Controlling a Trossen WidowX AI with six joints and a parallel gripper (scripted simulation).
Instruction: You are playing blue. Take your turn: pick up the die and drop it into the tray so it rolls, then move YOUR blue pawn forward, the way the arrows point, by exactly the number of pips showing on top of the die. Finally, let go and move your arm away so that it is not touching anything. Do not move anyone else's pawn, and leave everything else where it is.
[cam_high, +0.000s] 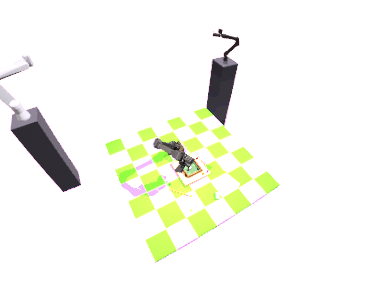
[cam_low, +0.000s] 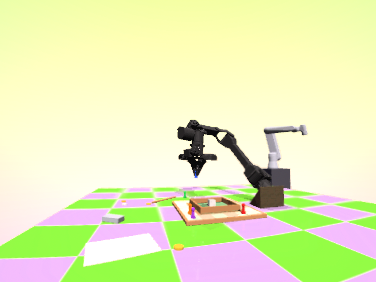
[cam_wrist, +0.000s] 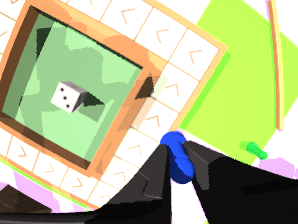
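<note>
The white die is 10 cm to the left of my gripper tip, 10 cm below it and 4 cm behind it. Also, from my gripper tip: blue pawn: 1 cm above; then green pawn: 15 cm to the right, 11 cm below, 2 cm ahead; then green tray: 12 cm below, 11 cm to the left, 4 cm behind.
</note>
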